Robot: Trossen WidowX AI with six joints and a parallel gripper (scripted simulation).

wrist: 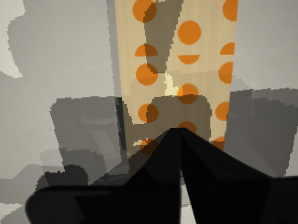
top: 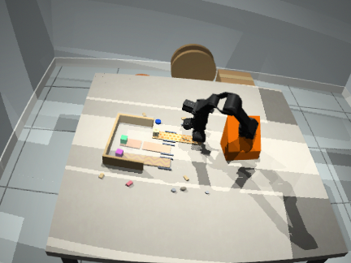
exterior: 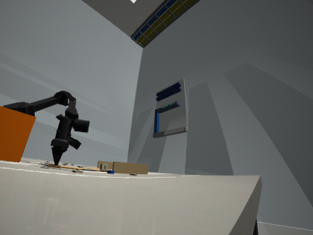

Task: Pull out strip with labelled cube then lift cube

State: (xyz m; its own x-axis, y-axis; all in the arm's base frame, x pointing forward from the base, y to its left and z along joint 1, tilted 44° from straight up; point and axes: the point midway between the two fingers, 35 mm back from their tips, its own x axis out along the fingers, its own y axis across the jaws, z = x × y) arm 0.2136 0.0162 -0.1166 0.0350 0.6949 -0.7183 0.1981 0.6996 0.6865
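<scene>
My gripper tip is now 200 mm short of the cream labelled cube, 40 mm to the left of it and 20 mm below it. Round my gripper tip: blue disc 180 mm ahead, 150 mm to the right.
</scene>
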